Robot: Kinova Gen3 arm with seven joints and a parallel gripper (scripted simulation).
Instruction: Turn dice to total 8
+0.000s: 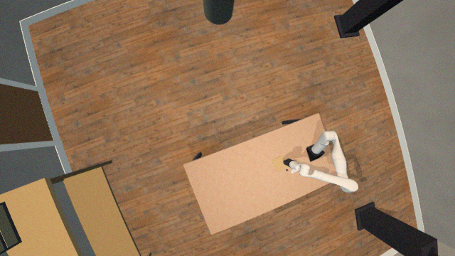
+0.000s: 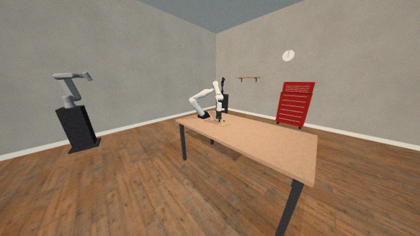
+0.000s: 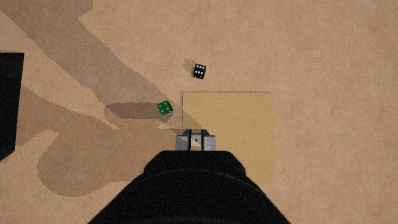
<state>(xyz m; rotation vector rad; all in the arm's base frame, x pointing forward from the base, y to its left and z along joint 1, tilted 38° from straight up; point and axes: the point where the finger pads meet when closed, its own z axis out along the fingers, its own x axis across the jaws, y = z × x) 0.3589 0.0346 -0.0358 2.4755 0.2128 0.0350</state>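
My gripper is now 10 mm above the white die. Also, from my hand: black die: 100 mm to the left, 20 mm below, 10 mm behind; then green die: 50 mm behind, 40 mm to the left, 20 mm below; then tan mat: 50 mm ahead, 30 mm below.
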